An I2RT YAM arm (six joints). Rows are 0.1 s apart.
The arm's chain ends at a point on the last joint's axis. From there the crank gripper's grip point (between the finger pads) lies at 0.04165 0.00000 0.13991 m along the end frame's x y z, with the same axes.
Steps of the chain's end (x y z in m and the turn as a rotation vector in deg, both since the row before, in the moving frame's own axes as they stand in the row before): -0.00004 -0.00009 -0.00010 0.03 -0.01 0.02; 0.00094 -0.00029 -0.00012 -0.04 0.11 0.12; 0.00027 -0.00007 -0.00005 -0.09 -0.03 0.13; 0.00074 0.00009 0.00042 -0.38 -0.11 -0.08; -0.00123 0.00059 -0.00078 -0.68 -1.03 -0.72; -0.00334 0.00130 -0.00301 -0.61 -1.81 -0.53; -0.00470 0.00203 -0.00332 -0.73 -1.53 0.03; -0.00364 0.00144 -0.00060 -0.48 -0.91 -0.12; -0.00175 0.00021 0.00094 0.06 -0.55 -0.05; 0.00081 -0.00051 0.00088 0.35 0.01 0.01
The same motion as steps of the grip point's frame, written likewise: -0.00006 -0.00015 -0.00009 0.03 -0.01 0.02; 0.00121 -0.00010 -0.00020 -0.04 0.11 0.12; 0.00020 0.00024 -0.00003 -0.09 -0.03 0.13; 0.00047 0.00096 0.00050 -0.38 -0.11 -0.08; -0.00374 0.00175 -0.00006 -0.68 -1.03 -0.72; -0.00777 0.00243 -0.00177 -0.61 -1.81 -0.53; -0.00845 0.00384 -0.00227 -0.73 -1.53 0.03; -0.00587 0.00253 0.00004 -0.48 -0.91 -0.12; -0.00310 0.00003 0.00133 0.06 -0.55 -0.05; 0.00083 -0.00136 0.00087 0.35 0.01 0.01
